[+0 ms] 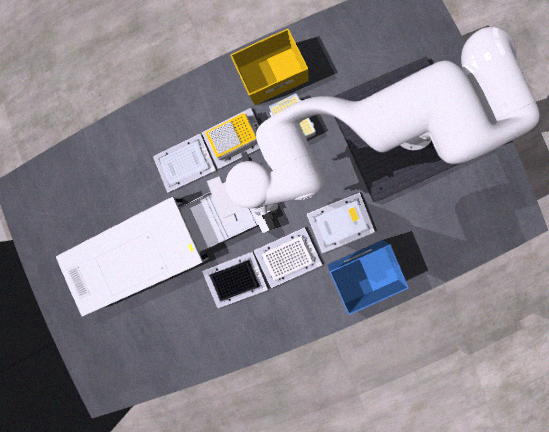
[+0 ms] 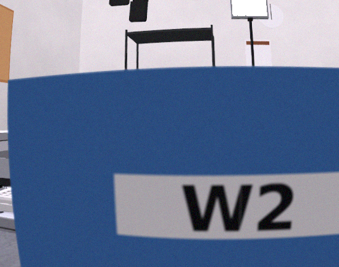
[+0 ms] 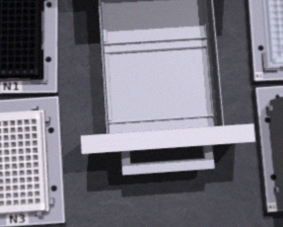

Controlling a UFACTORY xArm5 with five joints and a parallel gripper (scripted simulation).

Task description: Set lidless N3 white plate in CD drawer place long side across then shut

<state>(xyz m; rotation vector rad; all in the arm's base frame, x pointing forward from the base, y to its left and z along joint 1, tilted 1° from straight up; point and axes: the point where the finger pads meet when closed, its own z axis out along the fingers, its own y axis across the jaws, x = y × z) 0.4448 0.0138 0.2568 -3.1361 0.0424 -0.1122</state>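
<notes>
Right now my hand is 30 mm short of the white plate, 190 mm to the right of it and 270 mm above it. Round my hand: drawer 160 mm ahead, 250 mm below; then yellow rack 30 mm ahead, 200 mm to the right, 230 mm below; then nest 30 mm ahead, 190 mm to the left, 280 mm below.
</notes>
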